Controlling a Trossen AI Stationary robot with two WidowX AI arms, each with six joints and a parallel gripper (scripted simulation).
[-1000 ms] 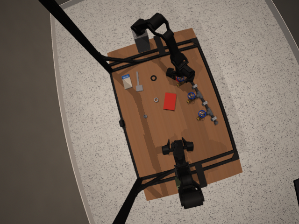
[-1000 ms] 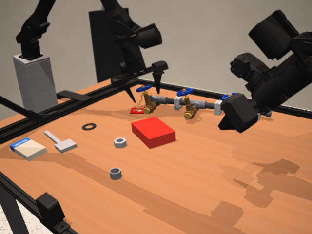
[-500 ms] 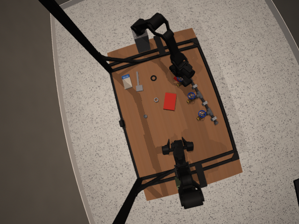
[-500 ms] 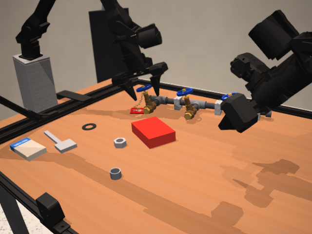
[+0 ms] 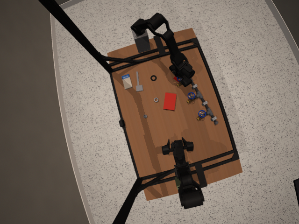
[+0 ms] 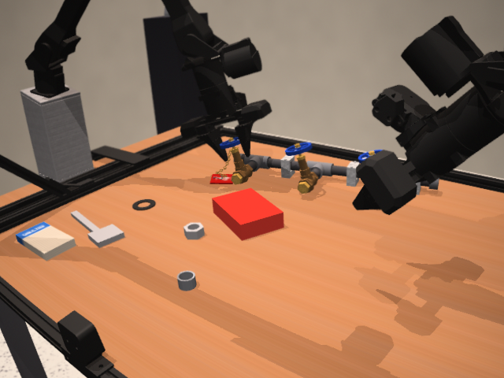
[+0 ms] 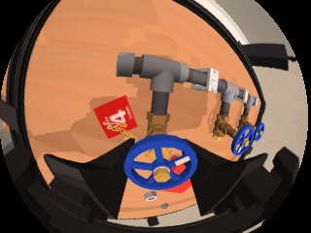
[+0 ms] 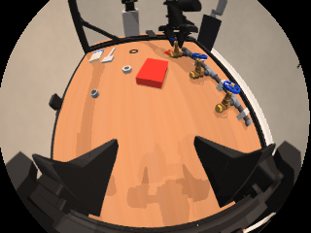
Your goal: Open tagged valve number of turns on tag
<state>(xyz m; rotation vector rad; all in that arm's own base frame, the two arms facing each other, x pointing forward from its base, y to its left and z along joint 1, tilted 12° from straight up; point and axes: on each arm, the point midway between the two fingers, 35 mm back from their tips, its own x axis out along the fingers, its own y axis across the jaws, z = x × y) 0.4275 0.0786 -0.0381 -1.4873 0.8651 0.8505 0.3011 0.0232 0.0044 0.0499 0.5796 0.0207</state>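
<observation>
My left hand is 9 cm above the red tag, 4 cm to the right of it and 1 cm past it. Also, from my left hand: box: 38 cm behind, 12 cm to the left, 8 cm below; red block: 12 cm to the right, 11 cm behind, 7 cm below; grey t-shaped piece: 30 cm behind, 8 cm to the left, 8 cm below.
</observation>
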